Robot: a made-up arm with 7 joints.
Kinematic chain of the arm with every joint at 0, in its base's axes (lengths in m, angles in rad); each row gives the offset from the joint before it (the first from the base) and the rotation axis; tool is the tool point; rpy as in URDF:
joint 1: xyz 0 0 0.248 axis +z
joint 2: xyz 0 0 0 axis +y
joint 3: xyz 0 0 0.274 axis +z
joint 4: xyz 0.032 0 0 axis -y
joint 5: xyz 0.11 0 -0.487 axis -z
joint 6: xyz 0 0 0 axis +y
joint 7: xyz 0.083 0 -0.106 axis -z
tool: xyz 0 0 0 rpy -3.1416 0 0
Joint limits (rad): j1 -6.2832..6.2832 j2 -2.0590..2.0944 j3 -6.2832..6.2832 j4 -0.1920..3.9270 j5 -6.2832..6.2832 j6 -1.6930..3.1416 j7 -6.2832..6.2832
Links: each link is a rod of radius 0.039 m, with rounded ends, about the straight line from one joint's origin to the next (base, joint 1, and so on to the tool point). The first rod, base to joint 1, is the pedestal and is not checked.
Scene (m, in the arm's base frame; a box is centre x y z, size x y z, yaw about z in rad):
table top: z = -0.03
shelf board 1: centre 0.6 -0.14 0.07 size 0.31 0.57 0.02 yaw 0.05
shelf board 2: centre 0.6 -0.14 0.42 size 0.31 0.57 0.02 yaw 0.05
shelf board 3: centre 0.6 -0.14 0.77 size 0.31 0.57 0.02 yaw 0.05
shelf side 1: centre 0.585 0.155 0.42 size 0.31 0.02 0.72 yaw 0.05
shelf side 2: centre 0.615 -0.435 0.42 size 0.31 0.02 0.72 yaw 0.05
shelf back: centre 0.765 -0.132 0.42 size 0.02 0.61 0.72 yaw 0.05
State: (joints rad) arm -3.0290 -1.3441 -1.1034 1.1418 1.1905 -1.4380 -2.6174
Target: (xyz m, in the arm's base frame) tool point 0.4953 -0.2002 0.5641
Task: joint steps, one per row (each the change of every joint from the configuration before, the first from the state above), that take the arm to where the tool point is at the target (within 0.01 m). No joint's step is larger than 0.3 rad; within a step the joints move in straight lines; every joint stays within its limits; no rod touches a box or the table.
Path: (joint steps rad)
1: -0.0696 0.0643 0.0976 -0.0273 -0.2179 -0.0850 0.0107
2: -0.0696 0.0642 0.0976 -0.0274 -0.2180 -0.0850 0.0107
3: -0.0696 0.0643 0.0976 -0.0273 -0.2179 -0.0850 0.0107
4: -0.2820 -0.1826 0.1261 -0.0102 0.1700 0.0000 -0.0080
5: -0.2820 -0.1825 0.1262 -0.0102 0.1700 0.0000 -0.0080
6: -0.2819 -0.1826 0.1261 -0.0101 0.1700 0.0000 -0.0081
7: -0.2820 -0.1825 0.1261 -0.0102 0.1700 0.0000 -0.0080
8: 0.1433 0.1341 -0.0946 0.2829 -0.0865 0.0350 0.0000
9: 0.1433 0.1342 -0.0946 0.2829 -0.0866 0.0350 0.0000

